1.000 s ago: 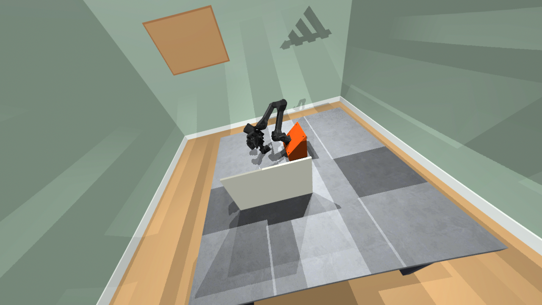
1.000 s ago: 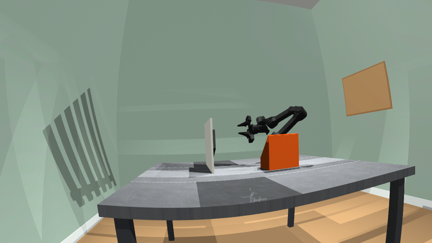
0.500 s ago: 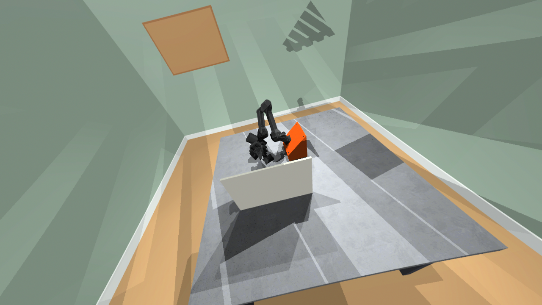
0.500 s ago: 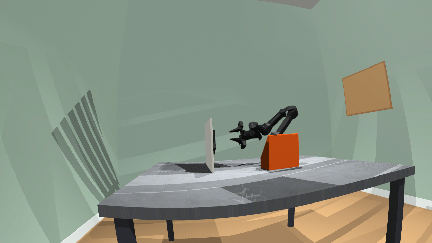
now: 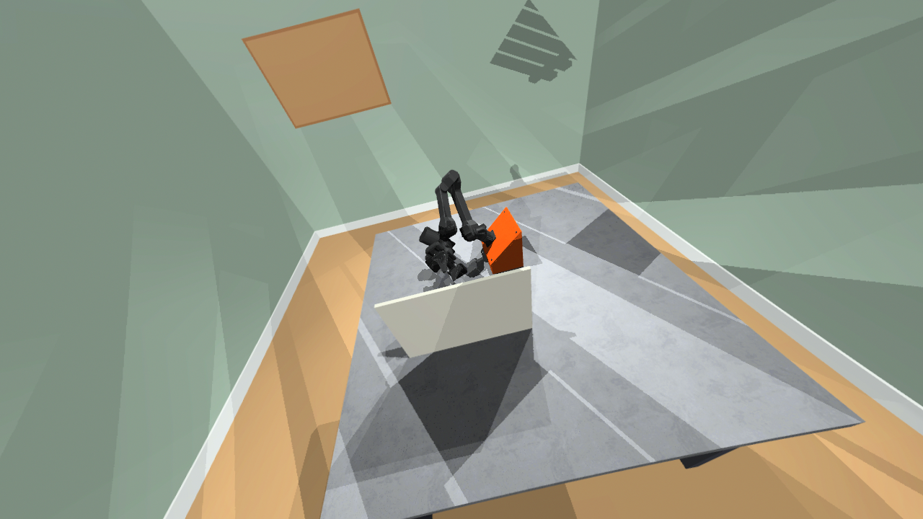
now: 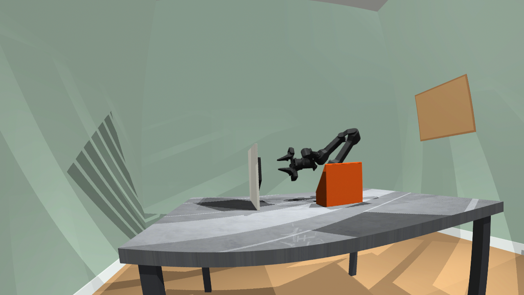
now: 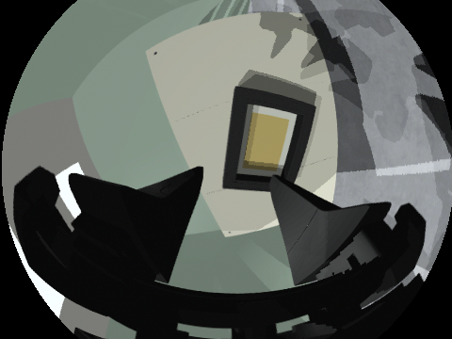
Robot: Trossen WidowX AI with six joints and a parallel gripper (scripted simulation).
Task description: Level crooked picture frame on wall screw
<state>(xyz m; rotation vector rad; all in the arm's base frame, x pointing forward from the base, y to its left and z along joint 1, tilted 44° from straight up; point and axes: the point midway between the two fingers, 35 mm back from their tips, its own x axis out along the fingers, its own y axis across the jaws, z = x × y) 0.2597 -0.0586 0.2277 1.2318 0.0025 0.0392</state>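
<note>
Right now my gripper tip is 120 mm short of the picture frame, 20 mm to the right of it and 50 mm above it. Also, from my gripper tip: wall panel: 130 mm ahead, 10 mm to the left, 60 mm below.
</note>
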